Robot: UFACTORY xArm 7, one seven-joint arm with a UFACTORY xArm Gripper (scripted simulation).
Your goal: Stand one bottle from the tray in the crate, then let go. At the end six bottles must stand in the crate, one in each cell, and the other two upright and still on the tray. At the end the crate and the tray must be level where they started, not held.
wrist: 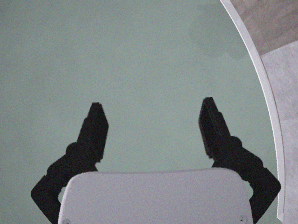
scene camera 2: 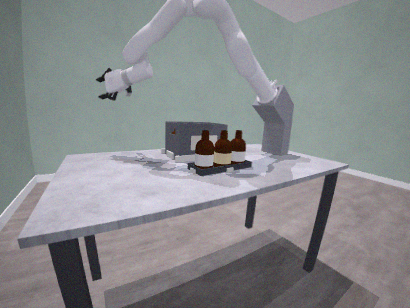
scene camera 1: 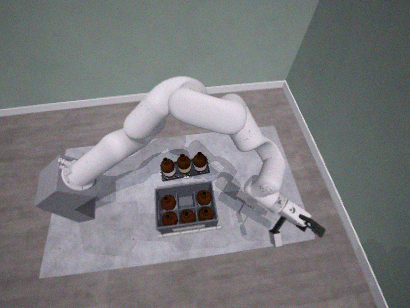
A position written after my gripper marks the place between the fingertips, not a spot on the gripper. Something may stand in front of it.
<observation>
I see my gripper [scene camera 1: 314, 230] and a grey crate [scene camera 2: 183, 142].
My gripper is seen too in the wrist view [wrist: 152, 111]. The wrist view does not show the grey crate: it is out of frame.
</observation>
